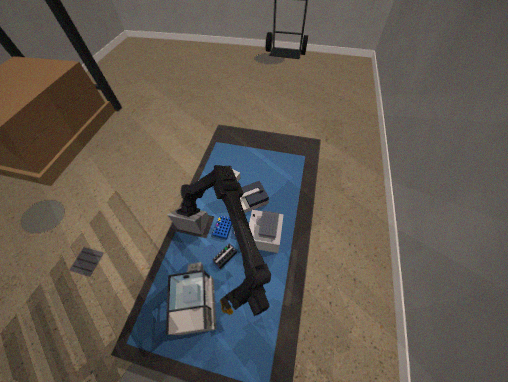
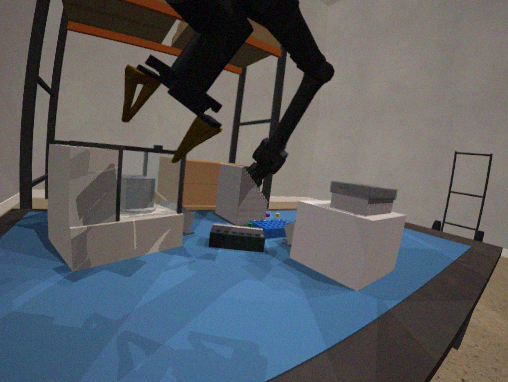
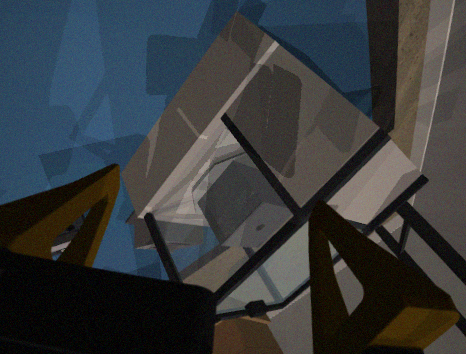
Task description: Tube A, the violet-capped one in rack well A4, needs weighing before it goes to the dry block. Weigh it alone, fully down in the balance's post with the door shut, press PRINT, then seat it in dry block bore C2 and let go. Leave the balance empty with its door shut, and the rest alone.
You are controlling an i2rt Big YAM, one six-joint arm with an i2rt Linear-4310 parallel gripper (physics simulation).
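Seen in the pictures: gripper, fingertip midpoint: (image 1: pixel 231 304) (image 2: pixel 148 141) (image 3: pixel 218 192); arm's base, link origin: (image 1: pixel 188 212) (image 2: pixel 245 183).
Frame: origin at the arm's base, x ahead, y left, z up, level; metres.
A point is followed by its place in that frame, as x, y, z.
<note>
My gripper (image 1: pixel 227 306) {0.436, -0.368, 0.097} (image 2: pixel 150 140) {0.436, -0.368, 0.097} (image 3: pixel 218 192) {0.436, -0.368, 0.097} is open and empty, raised beside the balance and tilted towards it. The balance (image 1: pixel 186 322) {0.284, -0.495, 0.080} (image 2: pixel 84 190) {0.361, -0.464, 0.010} (image 3: pixel 320 107) {0.365, -0.470, 0.032} has a white body and a dark-framed glass chamber. A grey round post (image 2: pixel 138 192) (image 3: pixel 232 192) stands inside it, with no tube visible on it. I cannot tell whether its door is shut. The blue rack (image 1: pixel 223 229) {0.206, 0.003, -0.095} (image 2: pixel 272 228) {0.239, -0.015, -0.095} holds a violet-capped tube (image 1: pixel 217 225) {0.169, 0.006, -0.071} (image 2: pixel 267 215) {0.171, 0.006, -0.074} and a yellow-capped one. Well labels and dry block bores are too small to read.
A black block (image 1: pixel 220 259) {0.267, -0.170, -0.080} (image 2: pixel 236 240) {0.303, -0.152, -0.101} with a green-capped tube lies between rack and balance. A white box with a grey top (image 1: pixel 274 244) {0.525, -0.020, 0.003} (image 2: pixel 345 250) {0.510, -0.023, -0.058} stands right of the rack. Behind it is a grey and white device (image 1: pixel 258 194) {0.332, 0.273, -0.044}. The arm base stands on a grey pedestal (image 1: pixel 188 223) {0.037, -0.066, 0.007} (image 2: pixel 232 195) {0.047, -0.065, -0.037}.
</note>
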